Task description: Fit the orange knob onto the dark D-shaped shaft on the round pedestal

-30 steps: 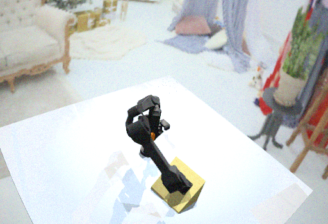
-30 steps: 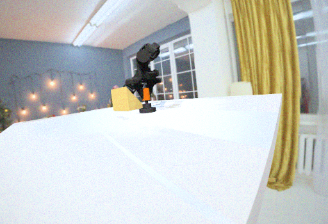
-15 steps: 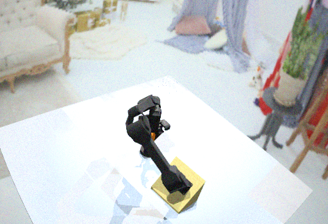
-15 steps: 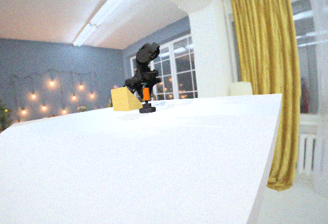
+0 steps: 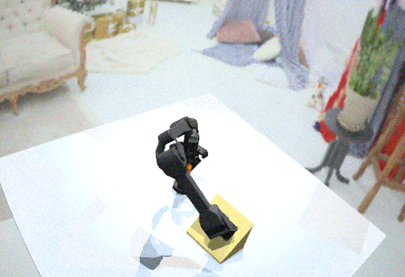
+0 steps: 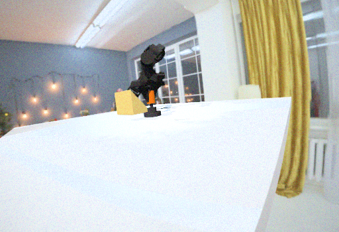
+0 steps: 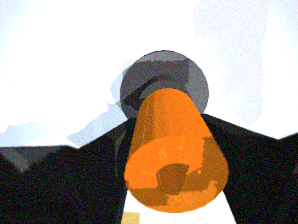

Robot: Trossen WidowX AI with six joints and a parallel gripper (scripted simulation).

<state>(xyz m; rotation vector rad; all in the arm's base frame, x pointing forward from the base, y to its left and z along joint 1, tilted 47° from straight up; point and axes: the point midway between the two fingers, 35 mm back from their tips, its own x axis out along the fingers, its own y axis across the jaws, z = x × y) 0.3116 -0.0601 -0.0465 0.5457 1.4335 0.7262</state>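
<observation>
My gripper tip is now 20 mm below the orange knob. Also, from my gripper tip: pedestal (40 mm below).
</observation>
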